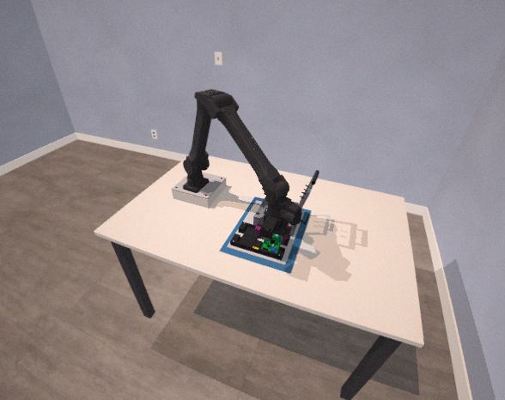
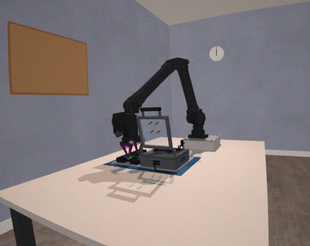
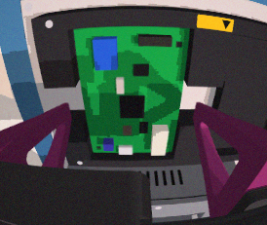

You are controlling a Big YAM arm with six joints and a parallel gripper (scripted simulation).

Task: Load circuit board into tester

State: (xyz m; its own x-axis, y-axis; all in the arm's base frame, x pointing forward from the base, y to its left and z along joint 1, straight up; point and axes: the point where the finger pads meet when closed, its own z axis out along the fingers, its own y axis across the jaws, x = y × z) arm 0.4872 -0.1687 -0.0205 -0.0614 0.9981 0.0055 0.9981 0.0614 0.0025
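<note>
Right now the green circuit board is 20 mm below my hand. Also, from my hand: clear lid 180 mm to the left, 140 mm above, 70 mm ahead; then small latch hook 220 mm to the left, 120 mm behind, 50 mm above.
</note>
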